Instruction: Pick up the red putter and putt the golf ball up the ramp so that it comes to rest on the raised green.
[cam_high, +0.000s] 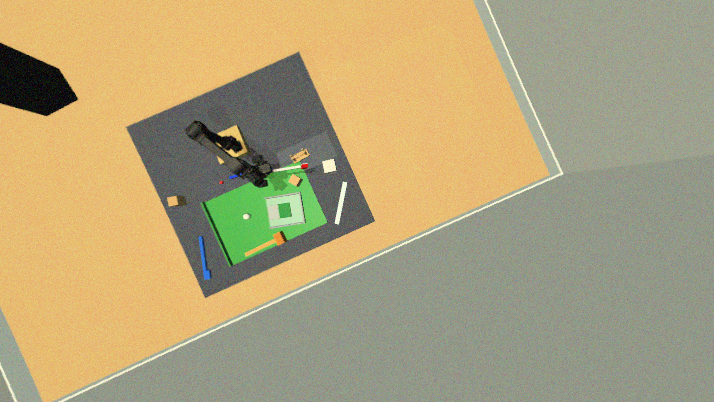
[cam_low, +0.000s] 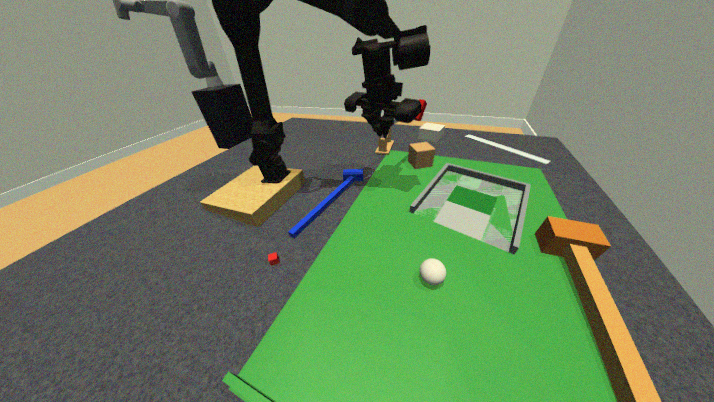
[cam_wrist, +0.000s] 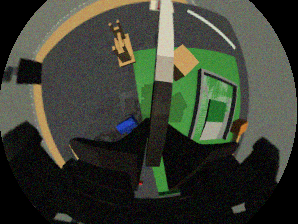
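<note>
My gripper tip is 35 cm to the left of the red cube, 15 cm past it and 12 cm above it. Round my gripper tip: red putter: 11 cm to the left, 4 cm ahead, 2 cm above; then green mat: 20 cm to the right, 19 cm ahead, 13 cm below; then blue putter: 14 cm to the right, 11 cm below, 11 cm behind.
</note>
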